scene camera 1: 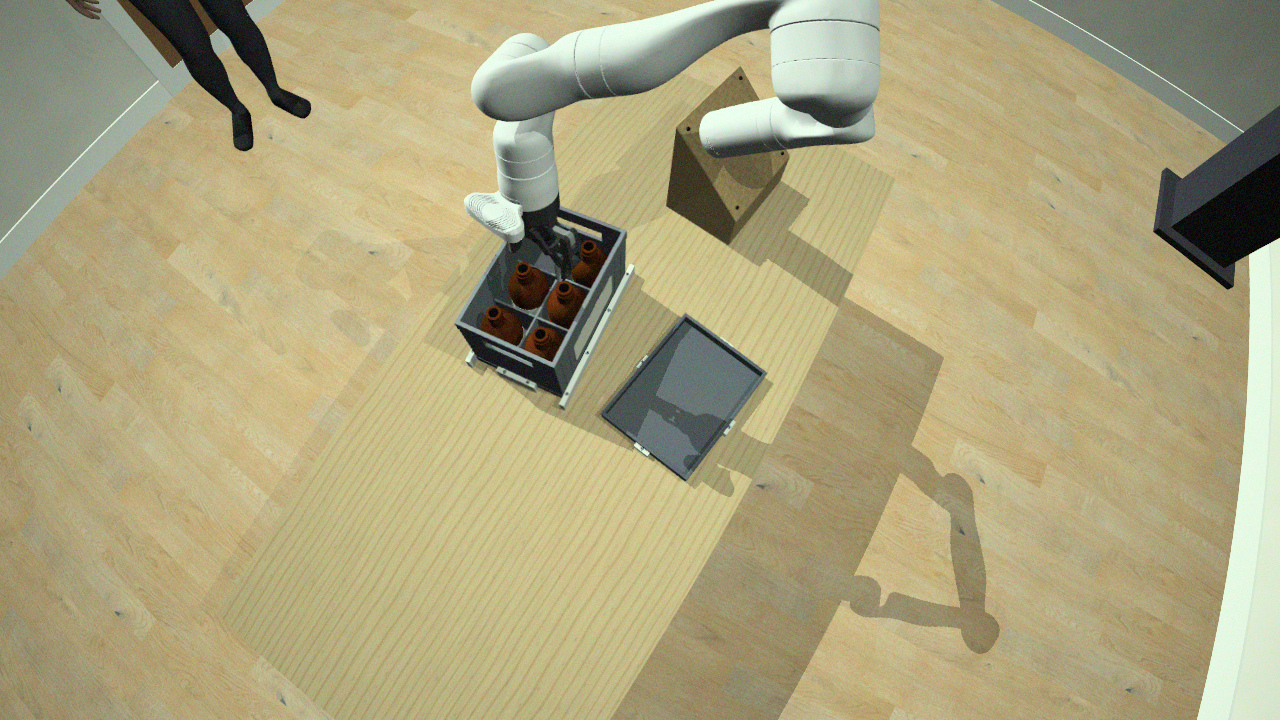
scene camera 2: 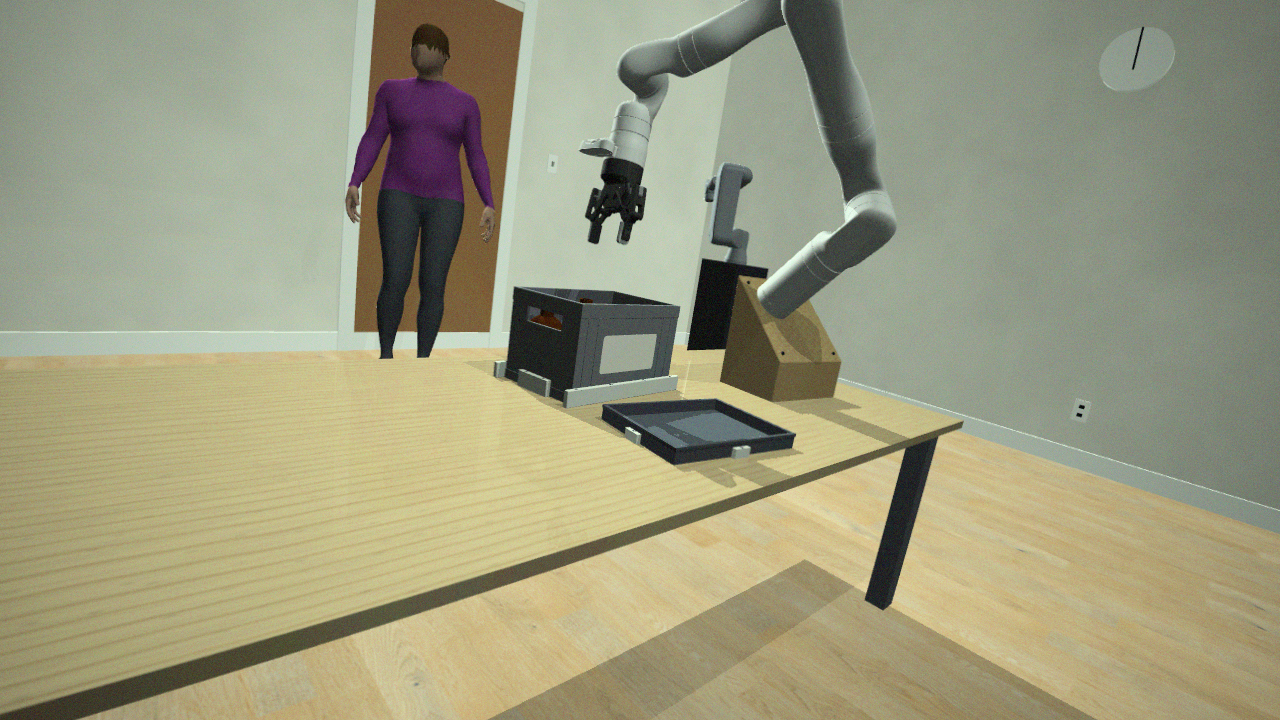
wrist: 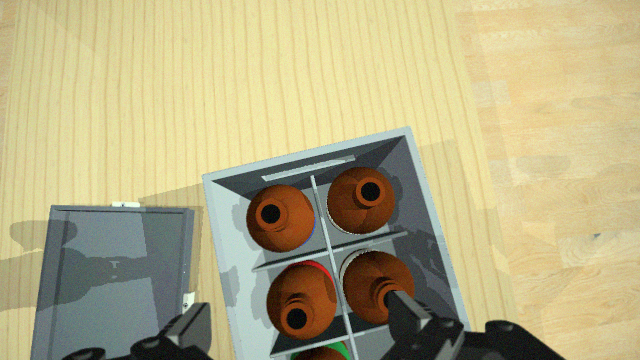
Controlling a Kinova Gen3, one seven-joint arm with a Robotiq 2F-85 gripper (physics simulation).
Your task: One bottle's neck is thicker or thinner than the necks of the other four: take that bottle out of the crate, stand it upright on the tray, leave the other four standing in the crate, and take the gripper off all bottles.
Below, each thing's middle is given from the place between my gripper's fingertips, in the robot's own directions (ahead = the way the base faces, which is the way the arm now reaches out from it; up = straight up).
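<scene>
The grey tray (scene camera 1: 684,395) is 270 mm to the left of my hand, 260 mm below my hand and 40 mm behind my hand. As for the crate (scene camera 2: 542,350), my hand is 190 mm above it, 30 mm to the left of it and 20 mm past it. Going by their middles, the crate is the nearest of these to my hand.
</scene>
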